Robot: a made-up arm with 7 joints.
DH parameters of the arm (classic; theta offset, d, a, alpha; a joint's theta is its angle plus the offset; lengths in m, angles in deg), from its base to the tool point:
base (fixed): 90 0.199 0 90
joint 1: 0 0.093 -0.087 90
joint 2: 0 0.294 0.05 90
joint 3: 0 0.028 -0.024 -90
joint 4: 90 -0.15 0.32 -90
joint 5: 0 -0.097 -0.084 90
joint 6: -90 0.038 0.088 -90
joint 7: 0 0.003 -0.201 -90
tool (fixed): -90 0.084 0 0
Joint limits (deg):
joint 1: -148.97..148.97
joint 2: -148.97..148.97
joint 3: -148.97..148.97
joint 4: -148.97..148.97
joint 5: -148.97..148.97
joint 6: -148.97..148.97
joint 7: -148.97..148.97
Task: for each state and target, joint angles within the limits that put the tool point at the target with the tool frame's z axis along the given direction. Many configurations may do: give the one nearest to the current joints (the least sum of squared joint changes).
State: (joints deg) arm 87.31 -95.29 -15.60 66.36 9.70 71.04 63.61
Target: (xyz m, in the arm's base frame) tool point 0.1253 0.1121 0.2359 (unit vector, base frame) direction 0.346 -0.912 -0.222
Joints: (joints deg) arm 102.71 -104.90 -12.97 48.37 -32.89 73.87 33.14
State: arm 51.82 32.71 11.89 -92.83 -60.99 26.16 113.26
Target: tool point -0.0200 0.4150 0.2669 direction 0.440 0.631 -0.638
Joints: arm 66.92 46.05 6.13 -91.30 -8.30 -26.26 141.86
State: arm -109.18 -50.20 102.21 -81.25 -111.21 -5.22 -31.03
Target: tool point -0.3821 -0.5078 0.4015 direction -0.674 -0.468 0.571
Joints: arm -111.31 -62.01 58.79 -97.66 -92.97 -8.03 -32.20
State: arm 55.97 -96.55 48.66 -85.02 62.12 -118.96 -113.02
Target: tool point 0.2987 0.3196 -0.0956 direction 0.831 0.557 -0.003
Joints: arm 72.05 -114.67 87.63 -115.98 68.92 -94.15 -143.08
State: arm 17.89 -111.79 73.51 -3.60 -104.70 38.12 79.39
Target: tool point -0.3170 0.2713 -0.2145 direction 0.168 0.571 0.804
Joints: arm 19.69 -89.94 92.33 -33.40 -148.97 13.44 69.36
